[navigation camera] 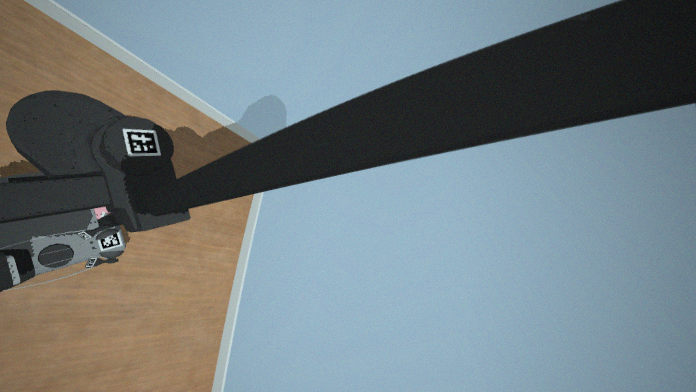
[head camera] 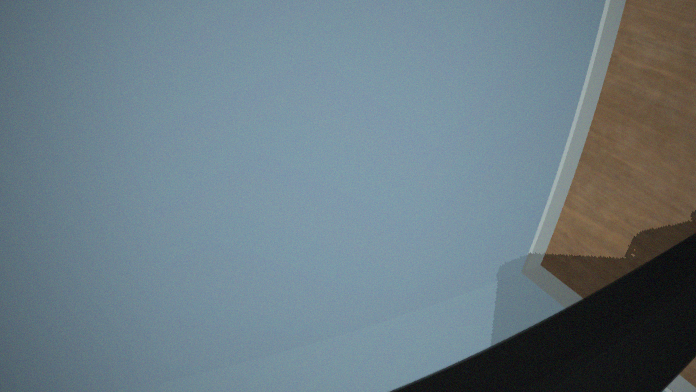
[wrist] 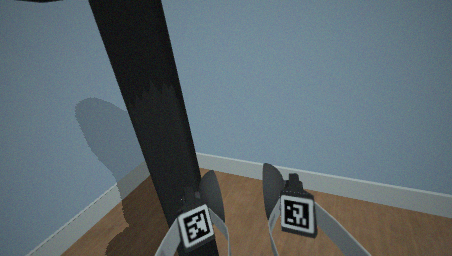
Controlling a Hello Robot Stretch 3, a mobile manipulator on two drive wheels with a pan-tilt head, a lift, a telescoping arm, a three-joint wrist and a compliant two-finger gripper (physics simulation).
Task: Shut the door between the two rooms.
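Where they show: gripper, fingertip midpoint: point(navigation camera: 120, 241); robot's base at its link origin: point(navigation camera: 56, 252).
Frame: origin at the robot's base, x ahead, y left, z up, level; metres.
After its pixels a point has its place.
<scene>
The door between the two rooms does not show in the head, navigation or wrist view. My gripper point(wrist: 240, 184) {z 0.585, x -0.011, y 0.104 m} is open in the wrist view, with a gap between its two fingertips and floor showing through it. It hangs beside my black mast point(wrist: 150, 100), which also crosses the navigation view point(navigation camera: 425, 100) {z 1.240, x -0.072, y 0.116 m}. In the navigation view the gripper's grey body lies folded in close beside the arm at the left; its fingertips are hard to make out there.
Blue walls point(head camera: 300, 175) {z 0.942, x 0.031, y 0.849 m} point(navigation camera: 450, 275) {z 1.194, x 0.332, y 0.672 m} point(wrist: 310, 90) meet in a corner close to my mast. A pale baseboard point(head camera: 575, 145) {z 0.055, x 0.023, y 0.838 m} point(navigation camera: 239, 280) {z 0.062, x 0.423, y 0.604 m} point(wrist: 360, 186) runs along their foot. The floor is brown wood point(head camera: 645, 125) point(navigation camera: 150, 320) point(wrist: 245, 235). My shadow falls on the wall and floor at the corner.
</scene>
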